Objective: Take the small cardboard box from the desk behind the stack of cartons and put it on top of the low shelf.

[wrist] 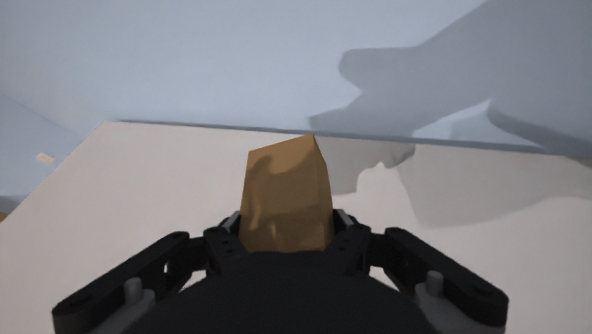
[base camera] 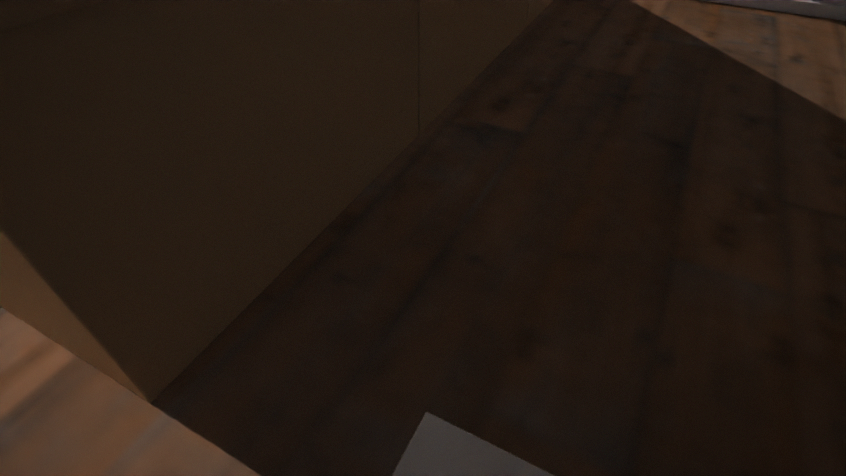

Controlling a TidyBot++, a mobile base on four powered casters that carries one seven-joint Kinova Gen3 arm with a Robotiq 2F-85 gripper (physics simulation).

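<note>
The small cardboard box is brown and stands between the fingers in the wrist view. My gripper is shut on it, with one finger at each side. The box is held above the pale desk top, and the shadows of arm and gripper fall on the desk and the wall. The lower end of the box is hidden behind the gripper body. A large brown carton face, dark with shade, fills the left of the base camera view. The low shelf cannot be made out in either view.
A light blue wall runs along the desk's far edge, with a small pale plate at the left. The wooden floor lies in deep shade beside the carton. A grey flat corner shows at the bottom of the base camera view.
</note>
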